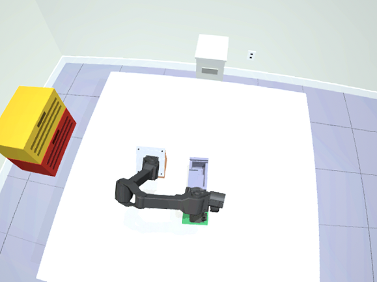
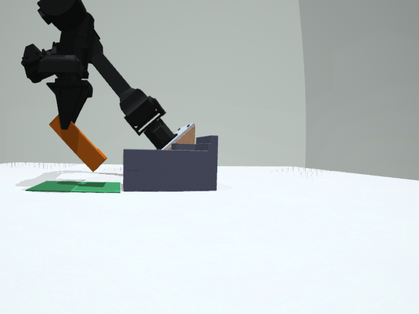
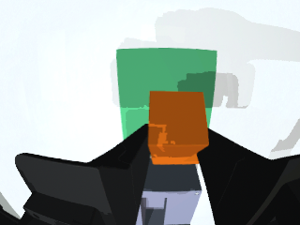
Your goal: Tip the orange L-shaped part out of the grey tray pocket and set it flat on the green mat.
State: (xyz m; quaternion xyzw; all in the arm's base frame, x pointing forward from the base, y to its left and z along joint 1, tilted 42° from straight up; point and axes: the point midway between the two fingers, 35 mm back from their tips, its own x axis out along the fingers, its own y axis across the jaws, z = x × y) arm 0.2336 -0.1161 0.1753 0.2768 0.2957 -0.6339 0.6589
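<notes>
The green mat is 2 cm to the left of my gripper tip and 11 cm below it. Round my gripper tip: orange L-shaped part: 2 cm behind, 3 cm to the left, 3 cm below.
</notes>
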